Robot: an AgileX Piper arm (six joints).
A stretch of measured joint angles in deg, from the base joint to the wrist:
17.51, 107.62, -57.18, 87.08, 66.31, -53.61
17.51, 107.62, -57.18, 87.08, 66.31, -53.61
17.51, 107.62, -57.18, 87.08, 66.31, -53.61
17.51, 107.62, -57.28, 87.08, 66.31, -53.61
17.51, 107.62, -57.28, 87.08, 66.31, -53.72
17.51, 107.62, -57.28, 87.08, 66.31, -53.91
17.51, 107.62, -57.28, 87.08, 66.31, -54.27
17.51, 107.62, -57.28, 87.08, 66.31, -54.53
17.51, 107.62, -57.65, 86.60, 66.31, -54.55
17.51, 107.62, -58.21, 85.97, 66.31, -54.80
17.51, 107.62, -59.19, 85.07, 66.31, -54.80
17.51, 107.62, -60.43, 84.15, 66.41, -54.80
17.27, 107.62, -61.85, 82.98, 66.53, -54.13
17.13, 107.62, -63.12, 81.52, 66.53, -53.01
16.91, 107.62, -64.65, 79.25, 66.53, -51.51
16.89, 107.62, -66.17, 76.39, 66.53, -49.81
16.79, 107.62, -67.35, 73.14, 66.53, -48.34
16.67, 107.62, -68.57, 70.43, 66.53, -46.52
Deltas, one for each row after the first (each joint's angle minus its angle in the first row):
0.00, 0.00, 0.00, 0.00, 0.00, 0.00
0.00, 0.00, 0.00, 0.00, 0.00, 0.00
0.00, 0.00, -0.10, 0.00, 0.00, 0.00
0.00, 0.00, -0.10, 0.00, 0.00, -0.11
0.00, 0.00, -0.10, 0.00, 0.00, -0.30
0.00, 0.00, -0.10, 0.00, 0.00, -0.66
0.00, 0.00, -0.10, 0.00, 0.00, -0.92
0.00, 0.00, -0.47, -0.48, 0.00, -0.94
0.00, 0.00, -1.03, -1.11, 0.00, -1.19
0.00, 0.00, -2.01, -2.01, 0.00, -1.19
0.00, 0.00, -3.25, -2.93, 0.10, -1.19
-0.24, 0.00, -4.67, -4.10, 0.22, -0.52
-0.38, 0.00, -5.94, -5.56, 0.22, 0.60
-0.60, 0.00, -7.47, -7.83, 0.22, 2.10
-0.62, 0.00, -8.99, -10.69, 0.22, 3.80
-0.72, 0.00, -10.17, -13.94, 0.22, 5.27
-0.84, 0.00, -11.39, -16.65, 0.22, 7.09

